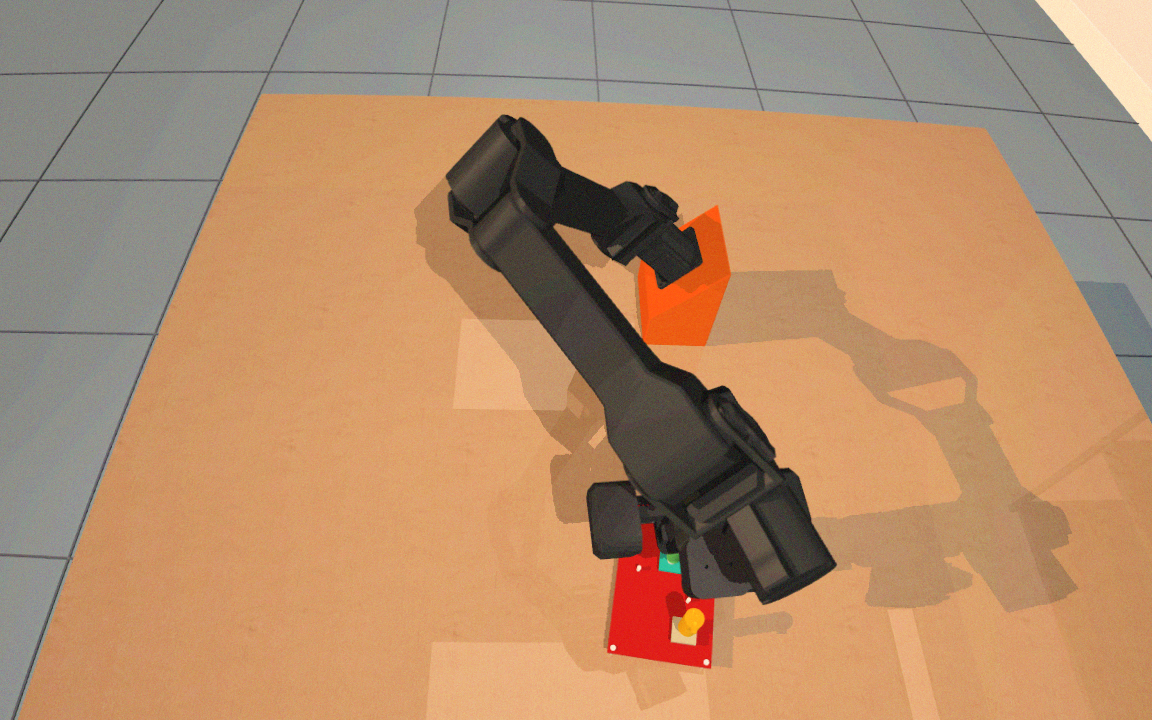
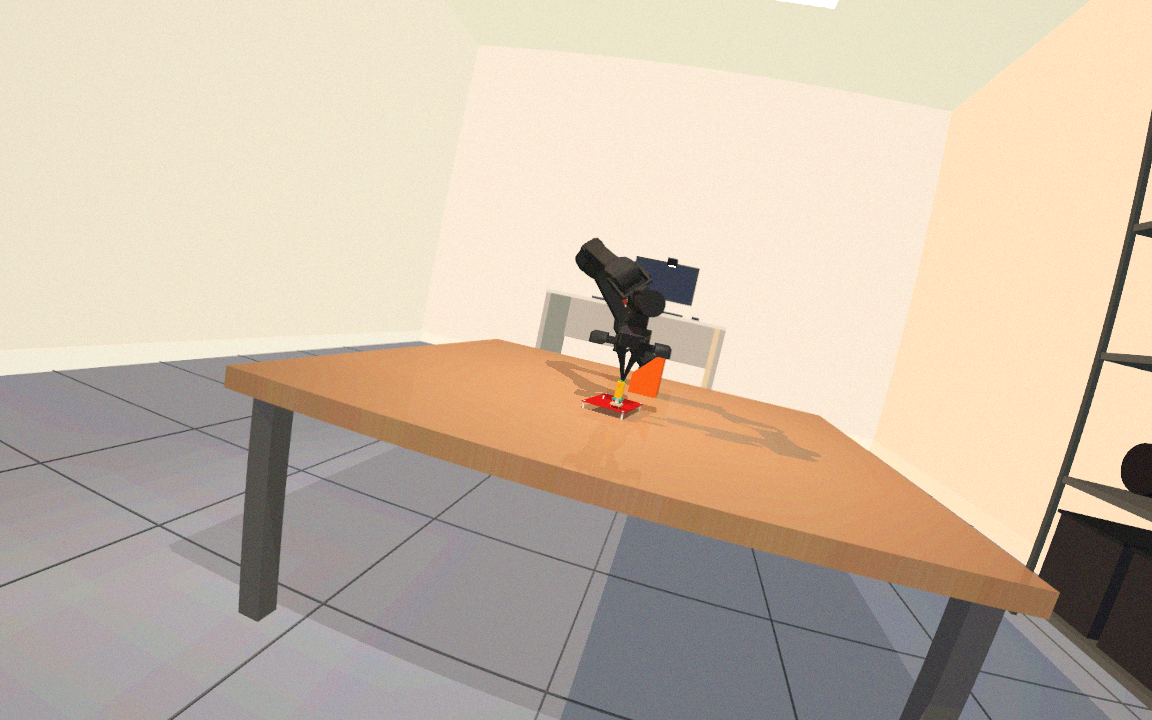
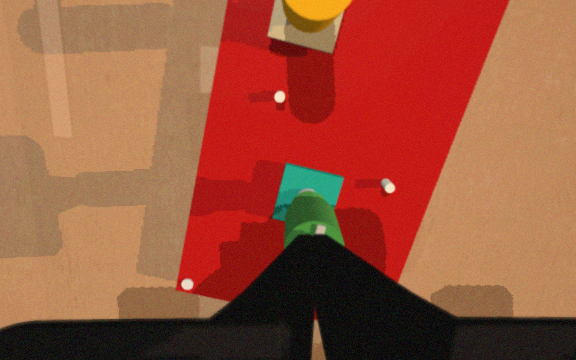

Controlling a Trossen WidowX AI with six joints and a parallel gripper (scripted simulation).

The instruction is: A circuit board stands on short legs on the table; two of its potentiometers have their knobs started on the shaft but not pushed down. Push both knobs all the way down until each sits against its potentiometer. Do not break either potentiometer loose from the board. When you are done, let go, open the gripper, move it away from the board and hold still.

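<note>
The green knob lies 1 cm below my gripper tip. The rest, counted from my gripper tip: yellow knob (7 cm ahead, 1 cm below).
</note>
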